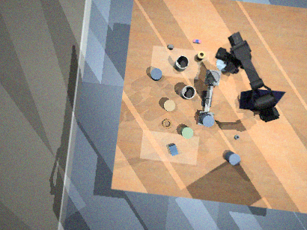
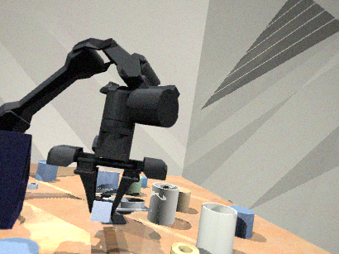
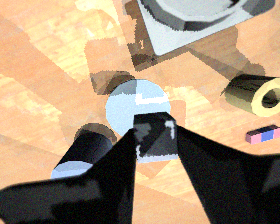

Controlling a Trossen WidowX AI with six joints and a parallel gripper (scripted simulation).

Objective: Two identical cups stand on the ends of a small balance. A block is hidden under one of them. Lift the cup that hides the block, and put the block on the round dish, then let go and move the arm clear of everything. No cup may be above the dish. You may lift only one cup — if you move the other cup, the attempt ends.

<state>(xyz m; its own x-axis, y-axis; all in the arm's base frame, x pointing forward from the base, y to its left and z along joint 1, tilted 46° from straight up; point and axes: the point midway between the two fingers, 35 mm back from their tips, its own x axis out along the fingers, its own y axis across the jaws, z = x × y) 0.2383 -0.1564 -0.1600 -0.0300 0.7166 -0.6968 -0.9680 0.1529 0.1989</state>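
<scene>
Now: gripper tip 10 mm past the pale blue round dish, 10 mm to the left of it and 90 mm above it. Also, from my gripper tip: grey block 10 mm above; blue block 240 mm ahead, 580 mm to the left, 70 mm below.
</scene>
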